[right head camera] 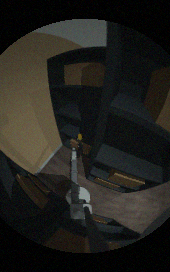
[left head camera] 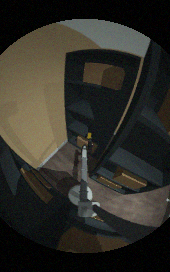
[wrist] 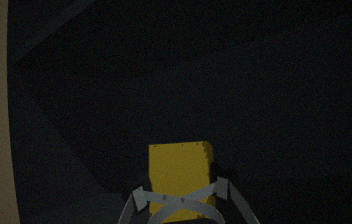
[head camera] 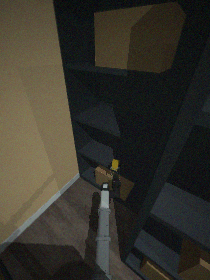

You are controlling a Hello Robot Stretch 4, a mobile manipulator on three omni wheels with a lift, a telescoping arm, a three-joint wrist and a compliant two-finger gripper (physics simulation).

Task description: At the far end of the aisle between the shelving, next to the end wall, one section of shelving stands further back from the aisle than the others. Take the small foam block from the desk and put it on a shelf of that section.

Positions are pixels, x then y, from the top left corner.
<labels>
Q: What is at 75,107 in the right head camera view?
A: A set-back shelving section.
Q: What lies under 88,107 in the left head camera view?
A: A set-back shelving section.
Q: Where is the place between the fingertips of the gripper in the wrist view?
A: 178,180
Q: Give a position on a set-back shelving section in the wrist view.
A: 92,92
</labels>
